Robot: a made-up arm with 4 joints. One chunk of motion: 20 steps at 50 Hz.
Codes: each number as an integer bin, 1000 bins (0 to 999) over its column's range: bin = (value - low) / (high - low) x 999, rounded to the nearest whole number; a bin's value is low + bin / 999 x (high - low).
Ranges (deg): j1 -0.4..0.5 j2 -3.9..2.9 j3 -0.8..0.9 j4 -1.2..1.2
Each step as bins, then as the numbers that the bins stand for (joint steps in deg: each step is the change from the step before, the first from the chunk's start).
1 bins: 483 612 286 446
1 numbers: 0.035 0.266 -0.313 -0.129
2 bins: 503 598 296 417
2 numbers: 0.053 0.170 -0.296 -0.198
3 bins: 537 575 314 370
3 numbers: 0.084 0.014 -0.266 -0.311
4 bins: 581 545 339 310
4 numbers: 0.123 -0.190 -0.223 -0.455
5 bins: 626 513 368 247
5 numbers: 0.164 -0.408 -0.174 -0.607
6 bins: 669 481 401 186
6 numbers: 0.203 -0.626 -0.118 -0.753
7 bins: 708 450 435 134
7 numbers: 0.238 -0.837 -0.060 -0.878
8 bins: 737 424 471 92
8 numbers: 0.264 -1.014 0.002 -0.979
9 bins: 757 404 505 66
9 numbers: 0.282 -1.150 0.059 -1.041
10 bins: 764 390 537 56
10 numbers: 0.288 -1.245 0.114 -1.065
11 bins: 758 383 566 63
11 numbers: 0.283 -1.293 0.163 -1.049
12 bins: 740 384 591 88
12 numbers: 0.267 -1.286 0.206 -0.989
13 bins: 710 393 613 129
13 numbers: 0.240 -1.225 0.243 -0.890
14 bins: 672 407 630 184
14 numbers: 0.205 -1.130 0.272 -0.758
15 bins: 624 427 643 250
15 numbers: 0.162 -0.993 0.294 -0.599
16 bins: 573 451 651 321
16 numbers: 0.116 -0.830 0.308 -0.429
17 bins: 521 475 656 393
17 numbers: 0.069 -0.667 0.316 -0.256
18 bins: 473 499 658 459
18 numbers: 0.026 -0.503 0.320 -0.097
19 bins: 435 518 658 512
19 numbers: -0.008 -0.374 0.320 0.030
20 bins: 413 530 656 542
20 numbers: -0.028 -0.292 0.316 0.102
